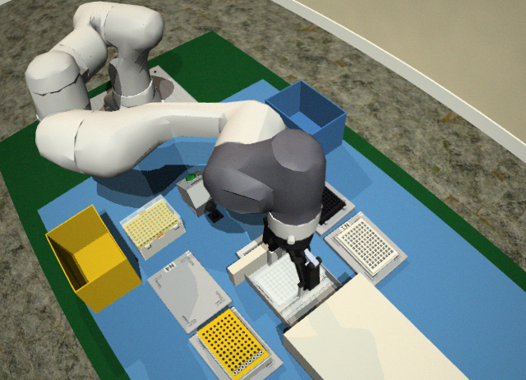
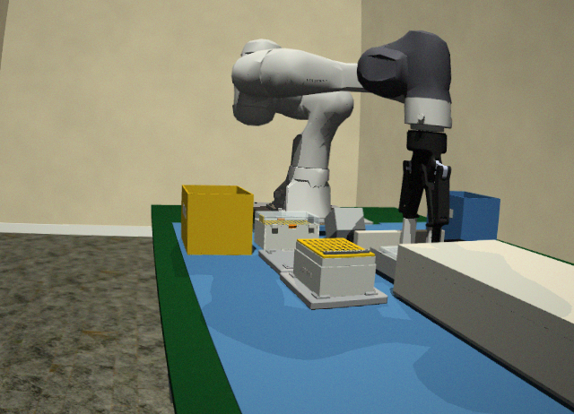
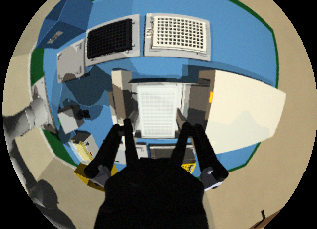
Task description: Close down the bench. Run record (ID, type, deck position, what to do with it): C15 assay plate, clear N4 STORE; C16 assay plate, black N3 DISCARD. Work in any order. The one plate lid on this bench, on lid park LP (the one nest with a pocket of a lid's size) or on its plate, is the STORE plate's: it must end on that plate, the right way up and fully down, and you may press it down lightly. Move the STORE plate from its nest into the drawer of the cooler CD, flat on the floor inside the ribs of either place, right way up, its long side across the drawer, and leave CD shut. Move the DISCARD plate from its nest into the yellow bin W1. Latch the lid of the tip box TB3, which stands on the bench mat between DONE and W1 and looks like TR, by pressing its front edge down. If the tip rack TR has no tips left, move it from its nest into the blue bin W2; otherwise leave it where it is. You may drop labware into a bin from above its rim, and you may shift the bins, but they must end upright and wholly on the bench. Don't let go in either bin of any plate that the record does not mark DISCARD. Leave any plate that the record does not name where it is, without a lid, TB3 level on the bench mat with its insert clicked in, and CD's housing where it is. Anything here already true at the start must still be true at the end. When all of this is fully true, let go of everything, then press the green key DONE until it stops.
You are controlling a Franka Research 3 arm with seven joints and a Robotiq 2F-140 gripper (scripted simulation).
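Now: the plate lid 10 mm below my hand. The rest, counted from my hand: cooler drawer 30 mm ahead, 10 mm to the right, 30 mm below; then tip rack TR 10 mm ahead, 200 mm to the right; then white plate 90 mm ahead, 180 mm to the left, 40 mm below.
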